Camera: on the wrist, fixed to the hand. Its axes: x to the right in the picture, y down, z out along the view.
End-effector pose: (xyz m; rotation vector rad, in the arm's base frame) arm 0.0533 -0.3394 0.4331 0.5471 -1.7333 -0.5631
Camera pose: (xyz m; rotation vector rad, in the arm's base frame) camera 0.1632 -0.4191 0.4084 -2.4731 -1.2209 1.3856
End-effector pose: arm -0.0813 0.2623 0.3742 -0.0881 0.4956 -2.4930
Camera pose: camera -0.1520 0.3579 0.3041 -0.2315 -0.0262 0.5820
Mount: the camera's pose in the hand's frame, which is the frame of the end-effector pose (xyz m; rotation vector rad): 0.0077 -0.0847 -0.1087 -0.1349 -0.9253 2.9707
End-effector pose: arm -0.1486 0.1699 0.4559 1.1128 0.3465 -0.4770
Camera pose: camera -0.1901 0.2373 0.3428 0.1606 -1.9287 1.6511
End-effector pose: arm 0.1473 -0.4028 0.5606 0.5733 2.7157 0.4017
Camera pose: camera 0.0711 -0.4959 0.6283 2.7083 -0.6719 0.4097
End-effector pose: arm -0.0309 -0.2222 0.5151 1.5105 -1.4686 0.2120
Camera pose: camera 0.0946 -0.1675 0.5327 1.5509 2.0661 -0.7090
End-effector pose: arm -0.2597 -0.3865 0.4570 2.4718 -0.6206 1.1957
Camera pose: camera -0.2832 -0.2657 0.5195 0.1956 2.2404 0.2653
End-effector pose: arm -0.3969 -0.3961 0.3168 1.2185 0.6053 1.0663
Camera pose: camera -0.4586 -0.3394 0.2071 -0.9715 1.8798 -1.2458
